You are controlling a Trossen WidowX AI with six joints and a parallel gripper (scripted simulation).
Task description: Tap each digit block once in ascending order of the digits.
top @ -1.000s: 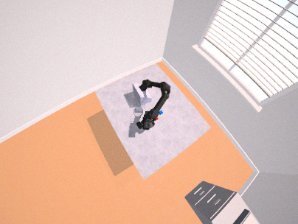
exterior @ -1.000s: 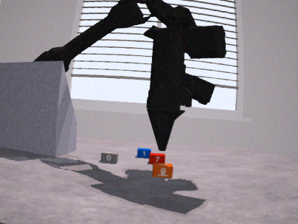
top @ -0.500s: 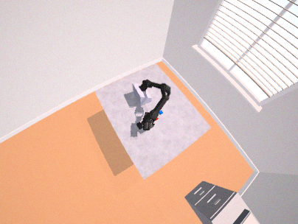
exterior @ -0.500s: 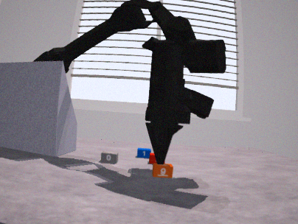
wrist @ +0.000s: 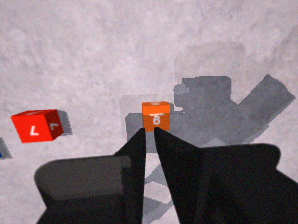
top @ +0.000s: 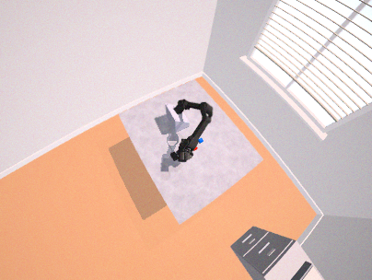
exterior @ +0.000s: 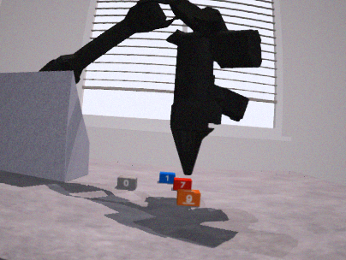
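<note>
Now: gripper tip 10 mm to the left of the orange block and 30 mm above it. From my gripper tip the other things lie so: red block (10 mm ahead, 130 mm to the left, 30 mm below); then blue block (20 mm behind, 210 mm to the left, 30 mm below); then grey block (90 mm behind, 100 mm to the left, 30 mm below).
</note>
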